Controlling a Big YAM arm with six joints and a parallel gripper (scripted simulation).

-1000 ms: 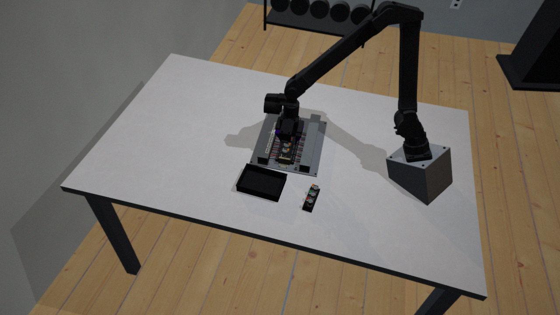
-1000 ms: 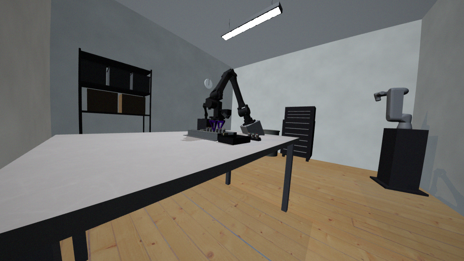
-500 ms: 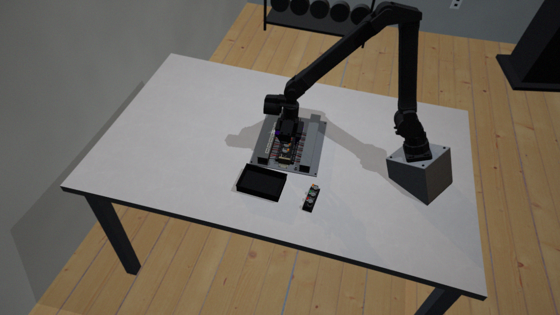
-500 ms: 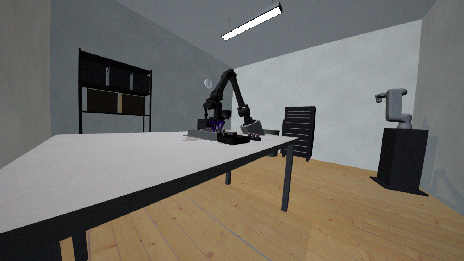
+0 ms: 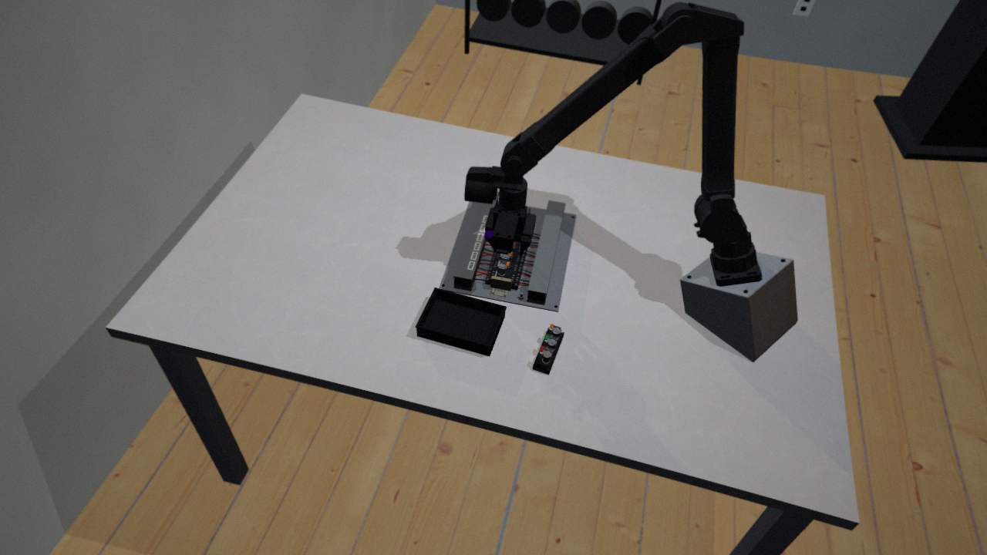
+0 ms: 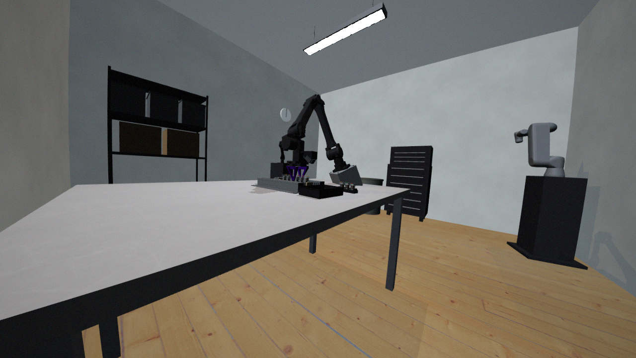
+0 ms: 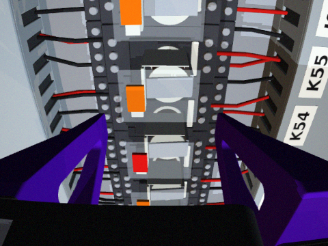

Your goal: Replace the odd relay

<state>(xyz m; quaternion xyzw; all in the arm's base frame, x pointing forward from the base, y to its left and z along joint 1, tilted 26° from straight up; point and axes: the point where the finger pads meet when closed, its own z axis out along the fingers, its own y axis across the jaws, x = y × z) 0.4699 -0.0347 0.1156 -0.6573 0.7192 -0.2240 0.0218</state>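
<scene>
The grey panel is 5 cm to the right of my hand, 5 cm below it and 1 cm behind it.
</scene>
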